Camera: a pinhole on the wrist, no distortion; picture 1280 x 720 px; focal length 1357.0 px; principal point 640.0 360.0 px. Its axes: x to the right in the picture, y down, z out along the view. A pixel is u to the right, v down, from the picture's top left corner.
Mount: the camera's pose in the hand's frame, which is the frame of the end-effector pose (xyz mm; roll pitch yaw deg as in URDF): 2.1 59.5 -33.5 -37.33 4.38 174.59
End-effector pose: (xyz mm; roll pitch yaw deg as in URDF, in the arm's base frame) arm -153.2 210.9 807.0 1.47 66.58 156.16
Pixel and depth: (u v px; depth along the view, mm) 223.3 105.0 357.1
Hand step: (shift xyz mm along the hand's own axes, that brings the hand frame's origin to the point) 70.9 -110.9 298.6
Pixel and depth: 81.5 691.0 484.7
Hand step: 139.7 -343.2 294.5
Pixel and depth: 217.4 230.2 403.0
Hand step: 80.4 -162.6 318.9
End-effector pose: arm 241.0 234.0 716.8 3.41 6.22 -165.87
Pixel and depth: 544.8 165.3 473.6
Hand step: -18.7 -172.7 385.6
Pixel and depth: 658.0 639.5 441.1
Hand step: -58.2 -276.0 260.8
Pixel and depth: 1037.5 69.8 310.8
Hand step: -122.9 -64.9 246.1
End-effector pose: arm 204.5 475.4 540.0 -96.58 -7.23 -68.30
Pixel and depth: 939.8 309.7 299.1
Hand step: -98.4 -104.3 205.3
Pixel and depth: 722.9 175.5 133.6
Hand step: -21.2 -5.2 82.8
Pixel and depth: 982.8 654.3 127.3
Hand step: -45.6 -35.6 48.3
